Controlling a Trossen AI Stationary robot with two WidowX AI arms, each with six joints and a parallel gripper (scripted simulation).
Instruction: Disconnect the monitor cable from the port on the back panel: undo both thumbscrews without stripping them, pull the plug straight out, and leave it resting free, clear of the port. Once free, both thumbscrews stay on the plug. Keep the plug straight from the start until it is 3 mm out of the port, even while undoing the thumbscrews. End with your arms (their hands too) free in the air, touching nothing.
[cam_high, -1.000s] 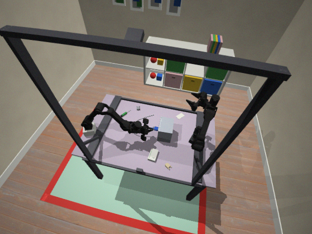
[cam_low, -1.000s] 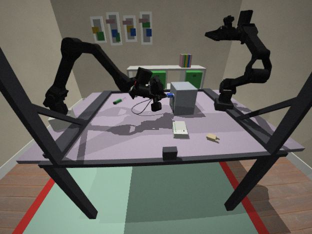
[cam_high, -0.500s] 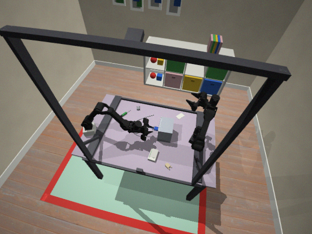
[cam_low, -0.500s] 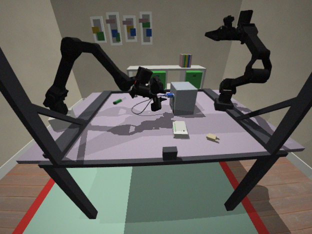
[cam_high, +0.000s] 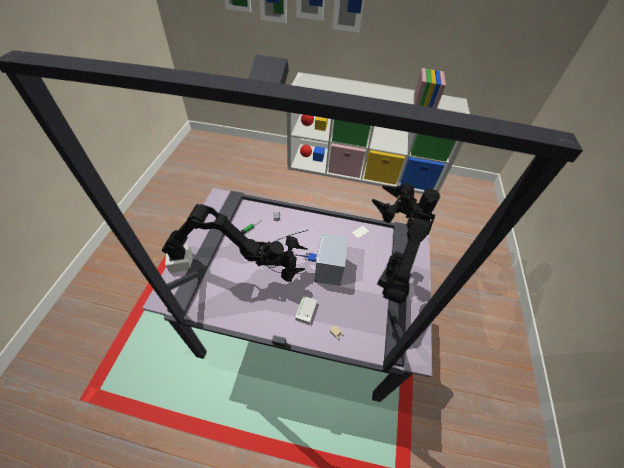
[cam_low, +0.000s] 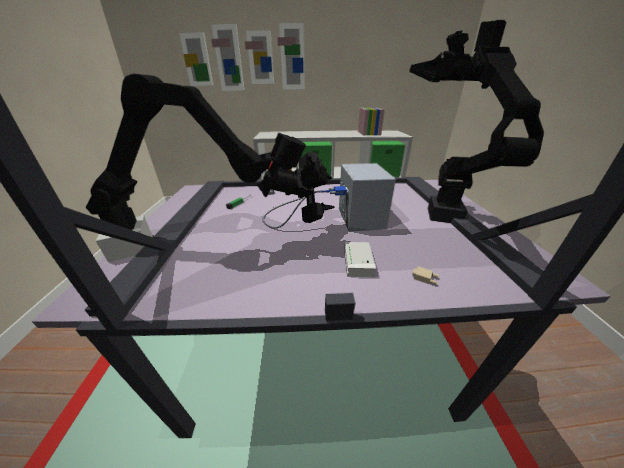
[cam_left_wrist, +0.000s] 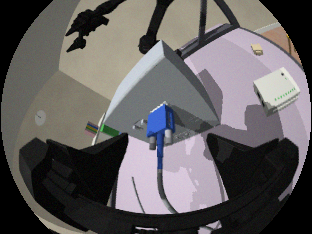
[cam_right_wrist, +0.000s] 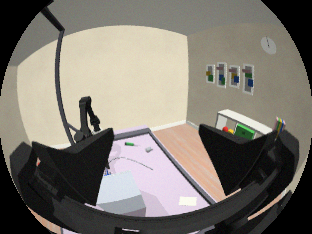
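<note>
The blue plug lies 2 cm ahead of my left hand, 5 cm to the right of it and 1 cm below it. The rest, counted from my left hand: back panel: 5 cm ahead, 8 cm to the right, 4 cm below; then grey box: 4 cm ahead, 14 cm to the right, 4 cm below; then white device: 18 cm behind, 5 cm to the right, 11 cm below.
</note>
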